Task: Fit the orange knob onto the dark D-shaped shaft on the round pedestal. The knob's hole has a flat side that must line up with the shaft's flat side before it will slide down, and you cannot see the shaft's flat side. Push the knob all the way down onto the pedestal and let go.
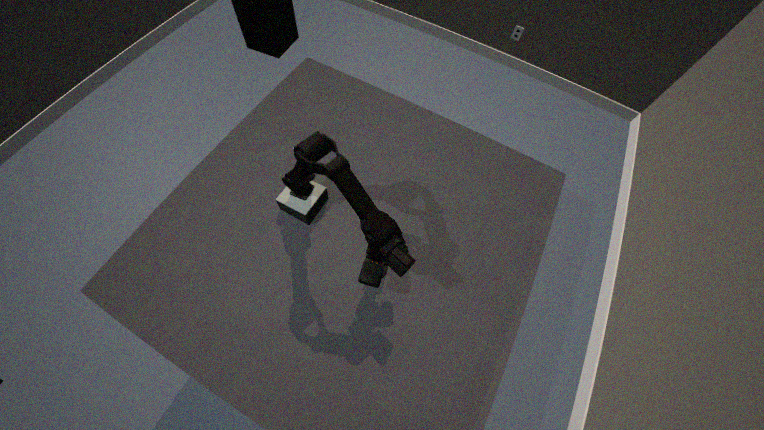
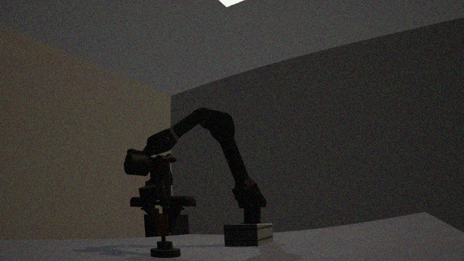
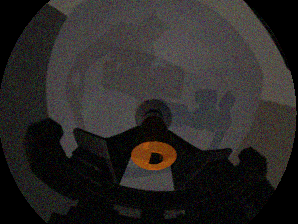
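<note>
Now: the orange knob 20 mm above my gripper tip. Round my gripper tip: round pedestal 40 mm below.
</note>
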